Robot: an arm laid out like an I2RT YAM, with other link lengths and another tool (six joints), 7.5 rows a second.
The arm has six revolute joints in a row. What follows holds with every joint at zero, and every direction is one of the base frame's.
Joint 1 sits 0.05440 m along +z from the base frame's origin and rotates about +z.
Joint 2 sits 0.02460 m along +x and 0.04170 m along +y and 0.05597 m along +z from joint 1 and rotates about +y.
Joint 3 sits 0.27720 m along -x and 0.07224 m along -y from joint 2 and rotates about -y.
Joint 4 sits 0.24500 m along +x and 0.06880 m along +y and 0.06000 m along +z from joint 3 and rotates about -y.
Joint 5 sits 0.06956 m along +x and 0.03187 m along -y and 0.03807 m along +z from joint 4 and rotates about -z.
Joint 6 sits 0.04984 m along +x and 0.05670 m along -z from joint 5 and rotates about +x.
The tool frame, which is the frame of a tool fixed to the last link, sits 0.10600 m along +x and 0.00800 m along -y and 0.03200 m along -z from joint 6; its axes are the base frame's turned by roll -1.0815, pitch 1.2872 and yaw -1.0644 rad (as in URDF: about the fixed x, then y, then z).
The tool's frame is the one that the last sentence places.
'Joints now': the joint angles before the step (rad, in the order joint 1, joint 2, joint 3, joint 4, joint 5, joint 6). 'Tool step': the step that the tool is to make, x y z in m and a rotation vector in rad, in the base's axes. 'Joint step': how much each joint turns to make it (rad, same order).
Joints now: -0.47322, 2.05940, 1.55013, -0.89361, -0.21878, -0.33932
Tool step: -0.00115, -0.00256, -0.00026, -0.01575, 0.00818, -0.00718
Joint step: 0.00001, -0.00001, 0.00001, 0.00076, 0.01870, 0.00421
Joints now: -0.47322, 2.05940, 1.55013, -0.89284, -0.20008, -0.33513
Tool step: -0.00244, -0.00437, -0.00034, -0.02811, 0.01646, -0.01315
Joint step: 0.00039, 0.00000, 0.00002, -0.00040, 0.03433, 0.00803
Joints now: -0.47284, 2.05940, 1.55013, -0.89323, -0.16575, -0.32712
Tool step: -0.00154, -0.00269, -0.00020, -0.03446, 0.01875, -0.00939
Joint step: 0.00802, 0.00001, 0.00000, 0.00040, 0.04158, 0.01070
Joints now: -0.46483, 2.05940, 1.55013, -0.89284, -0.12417, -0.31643
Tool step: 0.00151, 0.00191, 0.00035, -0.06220, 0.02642, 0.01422
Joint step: 0.03357, -0.00040, -0.00003, 0.00344, 0.06981, 0.00763
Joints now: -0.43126, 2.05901, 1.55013, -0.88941, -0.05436, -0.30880
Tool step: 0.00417, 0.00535, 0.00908, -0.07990, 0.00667, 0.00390
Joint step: 0.04768, -0.02174, -0.00002, 0.00421, 0.08278, 0.02898
